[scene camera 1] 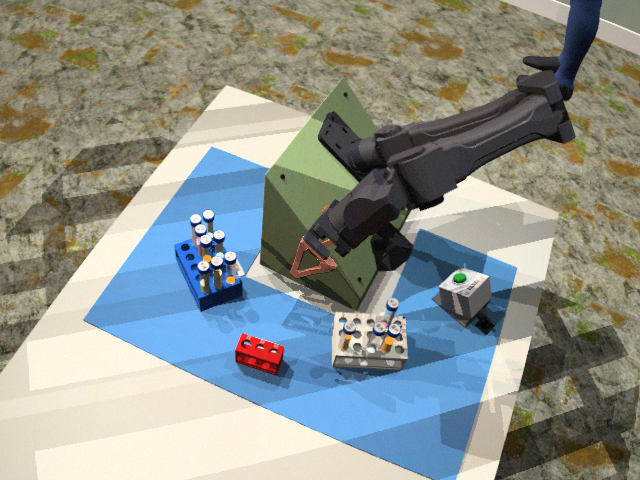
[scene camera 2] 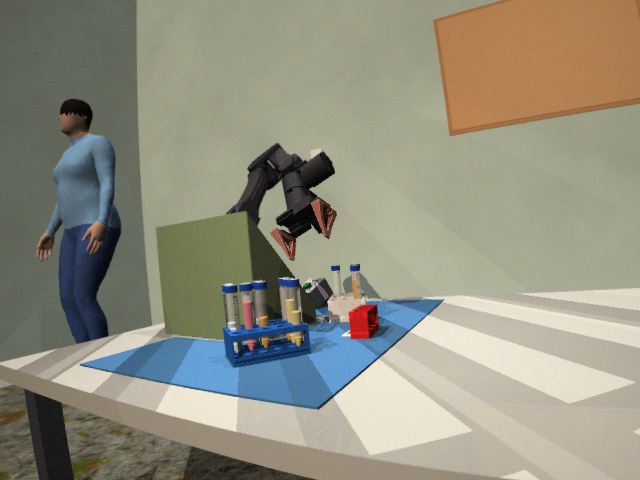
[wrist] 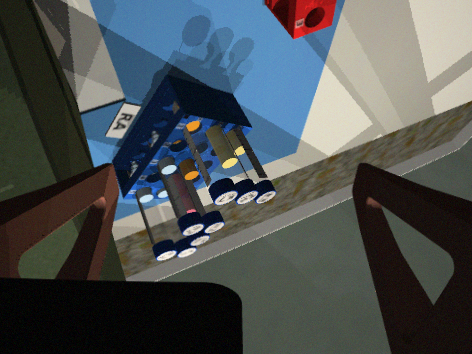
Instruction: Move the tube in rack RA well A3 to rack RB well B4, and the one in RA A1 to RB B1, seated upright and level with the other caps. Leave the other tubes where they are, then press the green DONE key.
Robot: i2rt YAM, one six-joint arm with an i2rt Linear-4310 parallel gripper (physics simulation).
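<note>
The blue rack stands beside the RA label and holds several upright tubes with blue, white-topped caps. Which tubes are in A1 and A3 is not readable. The white rack holds several capped tubes; its well labels are not readable. My gripper is wide open and empty, high above the mat, apart from both racks. The green DONE key sits on a grey box.
A red three-hole rack stands between the two racks, toward the mat's long edge. A large green block stands behind, under the arm. The blue mat lies on the pale table. A person stands behind.
</note>
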